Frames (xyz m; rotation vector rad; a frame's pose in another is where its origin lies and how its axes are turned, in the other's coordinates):
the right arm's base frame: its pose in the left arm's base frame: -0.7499 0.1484 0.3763 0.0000 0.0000 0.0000
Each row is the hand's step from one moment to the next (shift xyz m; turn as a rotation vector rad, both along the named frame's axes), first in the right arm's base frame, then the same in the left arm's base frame.
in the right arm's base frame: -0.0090 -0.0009 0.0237 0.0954 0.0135 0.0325
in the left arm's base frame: -0.0090 -0.0009 0.0237 0.0954 0.0135 0.0325
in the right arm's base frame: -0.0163 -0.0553 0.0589 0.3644 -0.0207 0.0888
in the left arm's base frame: -0.0163 -0.0553 0.0589 0.3644 -0.0207 0.0888
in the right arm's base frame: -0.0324 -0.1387 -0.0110 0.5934 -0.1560 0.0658
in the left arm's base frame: -0.0324 -0.1387 -0.0110 0.5934 -0.1560 0.0658
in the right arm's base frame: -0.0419 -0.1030 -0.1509 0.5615 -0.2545 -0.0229
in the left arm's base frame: -0.0419 -0.1030 -0.1509 0.5615 -0.2545 -0.0229
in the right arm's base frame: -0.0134 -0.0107 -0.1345 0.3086 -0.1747 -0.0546
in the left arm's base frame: -0.0134 -0.0107 -0.1345 0.3086 -0.1747 -0.0546
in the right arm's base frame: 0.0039 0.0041 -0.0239 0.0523 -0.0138 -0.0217
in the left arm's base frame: 0.0039 0.0041 -0.0239 0.0523 -0.0138 -0.0217
